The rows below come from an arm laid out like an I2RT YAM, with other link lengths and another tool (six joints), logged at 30 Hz.
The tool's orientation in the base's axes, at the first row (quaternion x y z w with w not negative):
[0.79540 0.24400 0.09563 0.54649]
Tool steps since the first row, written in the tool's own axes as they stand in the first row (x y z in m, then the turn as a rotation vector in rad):
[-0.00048 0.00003 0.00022 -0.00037 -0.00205 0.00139]
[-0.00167 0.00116 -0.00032 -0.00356 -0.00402 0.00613]
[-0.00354 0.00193 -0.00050 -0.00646 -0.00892 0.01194]
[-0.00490 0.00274 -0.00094 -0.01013 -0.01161 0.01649]
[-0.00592 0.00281 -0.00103 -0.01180 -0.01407 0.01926]
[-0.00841 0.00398 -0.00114 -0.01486 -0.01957 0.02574]
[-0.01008 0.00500 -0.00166 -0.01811 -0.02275 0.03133]
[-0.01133 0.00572 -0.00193 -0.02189 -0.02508 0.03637]
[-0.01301 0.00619 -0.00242 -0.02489 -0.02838 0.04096]
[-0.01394 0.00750 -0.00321 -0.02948 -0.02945 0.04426]
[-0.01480 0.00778 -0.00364 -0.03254 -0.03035 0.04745]
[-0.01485 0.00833 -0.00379 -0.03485 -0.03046 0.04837]
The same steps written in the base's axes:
[-0.00031 -0.00043 0.00000 -0.00032 -0.00074 -0.00237]
[-0.00125 -0.00089 0.00138 -0.00164 -0.00566 -0.00563]
[-0.00272 -0.00188 0.00237 -0.00310 -0.01048 -0.01202]
[-0.00384 -0.00242 0.00343 -0.00513 -0.01526 -0.01581]
[-0.00474 -0.00287 0.00365 -0.00610 -0.01767 -0.01894]
[-0.00660 -0.00433 0.00505 -0.00759 -0.02295 -0.02612]
[-0.00797 -0.00502 0.00637 -0.00895 -0.02825 -0.03081]
[-0.00896 -0.00562 0.00728 -0.01076 -0.03359 -0.03445]
[-0.01048 -0.00617 0.00809 -0.01237 -0.03791 -0.03889]
[-0.01124 -0.00635 0.00970 -0.01525 -0.04258 -0.04061]
[-0.01208 -0.00650 0.01022 -0.01681 -0.04646 -0.04231]
[-0.01203 -0.00656 0.01079 -0.01844 -0.04832 -0.04250]

